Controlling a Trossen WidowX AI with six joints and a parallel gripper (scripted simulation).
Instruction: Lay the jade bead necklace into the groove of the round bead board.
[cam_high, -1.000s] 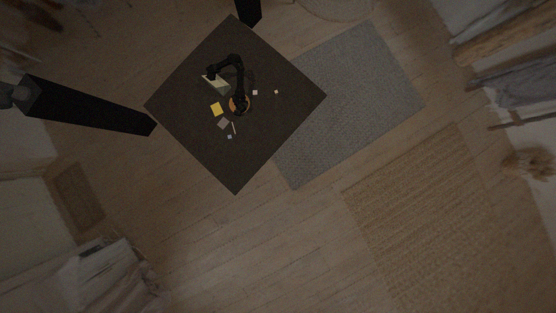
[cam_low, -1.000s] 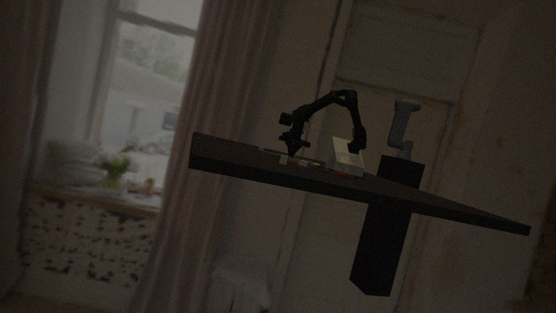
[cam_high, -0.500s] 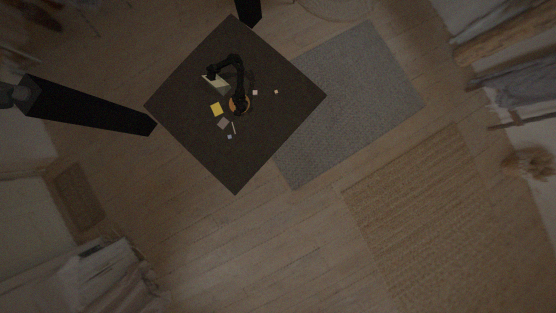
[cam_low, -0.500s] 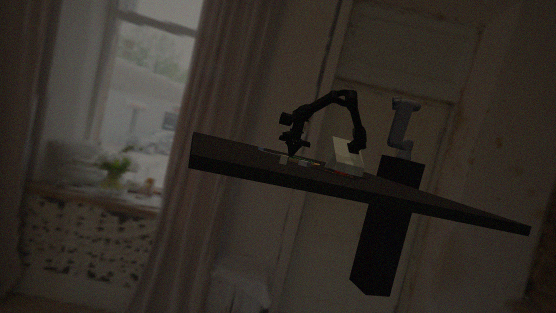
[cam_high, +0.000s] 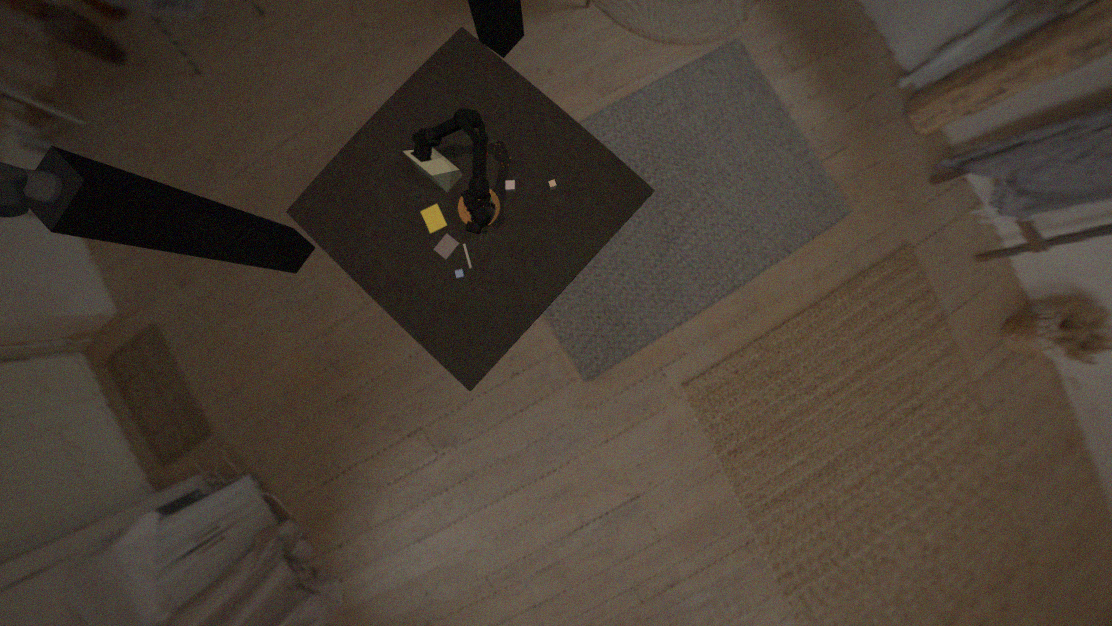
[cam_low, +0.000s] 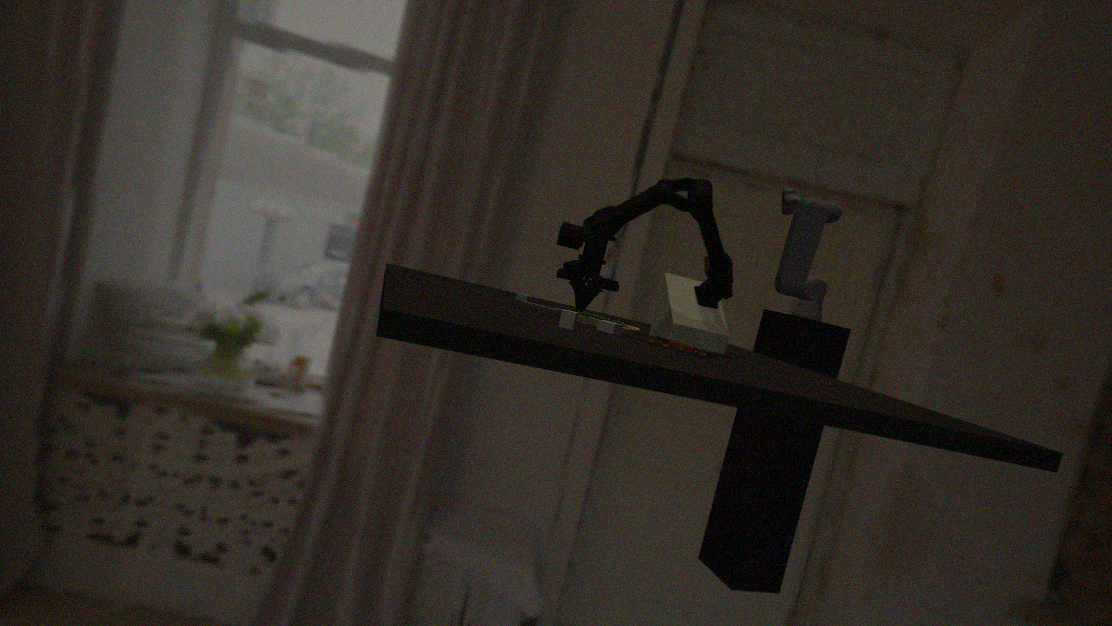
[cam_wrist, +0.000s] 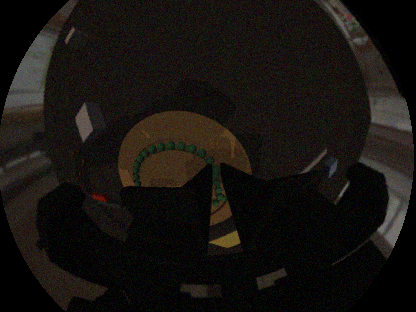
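Now: the round bead board 60 mm behind my gripper tip, 30 mm to the left of it and 10 mm below it. The rest, counted from my gripper tip: white stick (180 mm to the right, 50 mm ahead, 20 mm below); grey-white block (200 mm to the left, 10 mm below); grey square (210 mm to the right, 60 mm behind, 20 mm below).
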